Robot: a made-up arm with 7 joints.
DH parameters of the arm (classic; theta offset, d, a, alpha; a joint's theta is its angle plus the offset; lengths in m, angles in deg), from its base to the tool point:
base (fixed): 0 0.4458 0.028 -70
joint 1: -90 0.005 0.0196 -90
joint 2: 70 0.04 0.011 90
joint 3: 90 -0.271 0.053 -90
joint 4: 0 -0.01 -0.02 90
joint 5: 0 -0.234 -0.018 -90
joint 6: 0 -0.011 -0.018 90
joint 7: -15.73 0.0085 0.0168 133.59
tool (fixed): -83.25 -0.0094 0 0
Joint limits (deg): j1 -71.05..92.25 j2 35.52..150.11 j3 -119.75..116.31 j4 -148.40..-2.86 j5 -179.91..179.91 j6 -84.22..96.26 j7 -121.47..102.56
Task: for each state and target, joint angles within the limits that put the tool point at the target. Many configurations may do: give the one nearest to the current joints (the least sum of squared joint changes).
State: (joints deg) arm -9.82 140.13 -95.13 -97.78 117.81 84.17 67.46
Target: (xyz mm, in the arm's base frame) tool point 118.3 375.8 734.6
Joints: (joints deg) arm -23.33 150.11 -61.75 -63.62 116.27 87.60 66.79
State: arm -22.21 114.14 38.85 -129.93 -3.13 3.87 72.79
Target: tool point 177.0 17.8 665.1
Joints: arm -11.72 119.37 43.71 -148.40 -11.20 16.00 62.55
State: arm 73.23 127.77 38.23 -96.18 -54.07 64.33 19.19
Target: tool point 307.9 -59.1 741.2
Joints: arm 25.53 150.11 74.07 -96.88 -54.72 65.01 19.73
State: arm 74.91 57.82 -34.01 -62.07 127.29 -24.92 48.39
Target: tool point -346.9 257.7 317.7
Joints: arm 88.99 70.33 -37.70 -54.99 126.38 -24.05 48.16
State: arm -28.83 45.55 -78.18 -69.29 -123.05 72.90 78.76
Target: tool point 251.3 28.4 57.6
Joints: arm -20.88 36.72 -79.16 -56.59 -122.97 75.68 75.24
